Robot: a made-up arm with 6 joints. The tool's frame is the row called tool.
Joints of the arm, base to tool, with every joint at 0 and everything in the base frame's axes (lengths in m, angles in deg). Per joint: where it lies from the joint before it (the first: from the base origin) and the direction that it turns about. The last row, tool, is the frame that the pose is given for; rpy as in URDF.
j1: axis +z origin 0 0 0.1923
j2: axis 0.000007 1 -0.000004 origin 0 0 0
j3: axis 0.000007 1 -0.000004 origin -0.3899 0 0.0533
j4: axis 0.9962 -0.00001 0.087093 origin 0.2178 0 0.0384
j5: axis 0.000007 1 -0.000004 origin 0 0 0
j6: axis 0.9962 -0.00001 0.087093 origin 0.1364 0 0.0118
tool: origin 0 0 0 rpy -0.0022 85.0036 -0.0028
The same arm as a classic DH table. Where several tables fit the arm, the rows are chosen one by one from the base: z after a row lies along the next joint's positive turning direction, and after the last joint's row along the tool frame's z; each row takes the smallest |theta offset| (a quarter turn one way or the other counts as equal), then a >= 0, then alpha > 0; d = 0 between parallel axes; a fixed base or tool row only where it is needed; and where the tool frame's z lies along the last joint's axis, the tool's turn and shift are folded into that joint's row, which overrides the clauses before.
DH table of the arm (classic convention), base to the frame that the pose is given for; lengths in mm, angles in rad. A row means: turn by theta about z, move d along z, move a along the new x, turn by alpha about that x. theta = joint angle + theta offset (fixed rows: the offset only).
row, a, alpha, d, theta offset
j1, 0, -1.5708, 192.3, 0
j2, -393.5, 0, 0, 0.1359
j3, -19.3, 1.5708, 0, 1.3477
j4, 0, -1.5708, 220.3, 0
j5, 0.1, 1.5708, 0, 0
j6, 0, 0, 136.9, 0

